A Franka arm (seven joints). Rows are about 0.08 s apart.
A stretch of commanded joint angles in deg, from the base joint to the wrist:
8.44, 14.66, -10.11, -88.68, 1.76, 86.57, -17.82
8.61, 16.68, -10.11, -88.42, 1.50, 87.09, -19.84
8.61, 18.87, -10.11, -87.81, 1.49, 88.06, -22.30
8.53, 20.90, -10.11, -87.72, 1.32, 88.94, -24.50
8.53, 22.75, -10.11, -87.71, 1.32, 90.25, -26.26
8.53, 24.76, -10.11, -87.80, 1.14, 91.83, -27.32
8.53, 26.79, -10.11, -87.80, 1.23, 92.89, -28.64
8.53, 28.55, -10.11, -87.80, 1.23, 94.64, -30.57
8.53, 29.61, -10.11, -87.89, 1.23, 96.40, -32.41
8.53, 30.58, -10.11, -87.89, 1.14, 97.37, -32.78
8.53, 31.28, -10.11, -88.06, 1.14, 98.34, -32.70
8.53, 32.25, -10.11, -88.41, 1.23, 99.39, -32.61
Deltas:
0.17, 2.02, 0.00, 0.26, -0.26, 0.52, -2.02
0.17, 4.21, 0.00, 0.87, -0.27, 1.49, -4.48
0.09, 6.24, 0.00, 0.96, -0.44, 2.37, -6.68
0.09, 8.09, 0.00, 0.97, -0.44, 3.68, -8.44
0.09, 10.10, 0.00, 0.88, -0.62, 5.26, -9.50
0.09, 12.13, 0.00, 0.88, -0.53, 6.32, -10.82
0.09, 13.89, 0.00, 0.88, -0.53, 8.07, -12.75
0.09, 14.95, 0.00, 0.79, -0.53, 9.83, -14.59
0.09, 15.92, 0.00, 0.79, -0.62, 10.80, -14.96
0.09, 16.62, 0.00, 0.62, -0.62, 11.77, -14.88
0.09, 17.59, 0.00, 0.27, -0.53, 12.82, -14.79

